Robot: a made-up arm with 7 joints.
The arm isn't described. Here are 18 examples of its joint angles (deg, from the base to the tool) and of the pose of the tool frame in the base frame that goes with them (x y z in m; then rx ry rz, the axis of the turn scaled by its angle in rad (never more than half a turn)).
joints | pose
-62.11 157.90 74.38 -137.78 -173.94 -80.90 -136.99 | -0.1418 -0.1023 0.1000 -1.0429 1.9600 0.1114
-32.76 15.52 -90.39 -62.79 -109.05 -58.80 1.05 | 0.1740 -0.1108 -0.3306 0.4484 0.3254 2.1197
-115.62 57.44 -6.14 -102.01 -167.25 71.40 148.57 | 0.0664 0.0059 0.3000 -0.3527 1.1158 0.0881
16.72 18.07 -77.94 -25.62 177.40 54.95 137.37 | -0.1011 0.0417 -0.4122 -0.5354 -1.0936 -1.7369
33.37 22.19 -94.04 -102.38 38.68 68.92 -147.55 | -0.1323 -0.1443 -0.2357 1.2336 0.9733 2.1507
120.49 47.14 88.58 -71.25 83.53 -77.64 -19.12 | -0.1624 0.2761 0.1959 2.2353 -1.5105 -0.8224
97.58 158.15 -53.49 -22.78 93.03 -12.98 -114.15 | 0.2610 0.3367 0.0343 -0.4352 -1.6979 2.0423
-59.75 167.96 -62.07 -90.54 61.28 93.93 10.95 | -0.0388 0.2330 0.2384 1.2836 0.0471 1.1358
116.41 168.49 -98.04 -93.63 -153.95 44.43 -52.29 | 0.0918 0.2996 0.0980 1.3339 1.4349 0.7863
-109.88 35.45 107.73 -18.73 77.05 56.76 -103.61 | 0.3746 0.1244 0.1665 -1.1673 -2.7360 0.2024
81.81 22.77 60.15 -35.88 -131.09 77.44 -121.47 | -0.3841 0.1580 -0.0669 1.5191 -1.7900 0.6282
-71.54 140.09 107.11 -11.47 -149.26 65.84 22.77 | -0.2393 0.3055 0.1825 1.4645 0.2477 2.3717
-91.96 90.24 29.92 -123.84 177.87 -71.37 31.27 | -0.0556 0.0932 0.2202 2.5590 0.6052 0.1536
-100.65 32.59 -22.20 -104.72 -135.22 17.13 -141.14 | 0.1716 -0.1198 0.2152 1.8397 2.0796 1.2281
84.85 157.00 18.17 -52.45 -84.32 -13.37 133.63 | 0.3177 0.2446 -0.0515 1.0050 0.0268 -1.3257
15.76 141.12 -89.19 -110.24 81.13 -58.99 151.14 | -0.0228 0.2842 0.0052 -0.7096 -0.6699 2.0977
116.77 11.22 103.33 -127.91 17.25 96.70 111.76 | -0.1151 0.1231 0.1608 -2.1381 1.2008 -1.6287
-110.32 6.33 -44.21 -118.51 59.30 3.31 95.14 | 0.0545 -0.2311 0.1095 -1.9014 0.0573 -1.2281
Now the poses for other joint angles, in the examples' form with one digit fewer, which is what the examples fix.
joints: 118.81 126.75 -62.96 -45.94 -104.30 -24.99 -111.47
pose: -0.050 0.399 0.091 1.909 1.114 -0.068
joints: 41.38 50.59 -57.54 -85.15 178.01 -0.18 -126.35
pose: -0.126 0.087 -0.312 -0.397 -0.078 -0.038
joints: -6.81 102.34 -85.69 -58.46 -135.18 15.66 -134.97
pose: 0.041 0.381 -0.099 0.571 -0.376 -0.078
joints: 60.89 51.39 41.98 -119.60 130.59 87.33 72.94
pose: 0.028 0.242 -0.086 -0.977 0.596 1.507
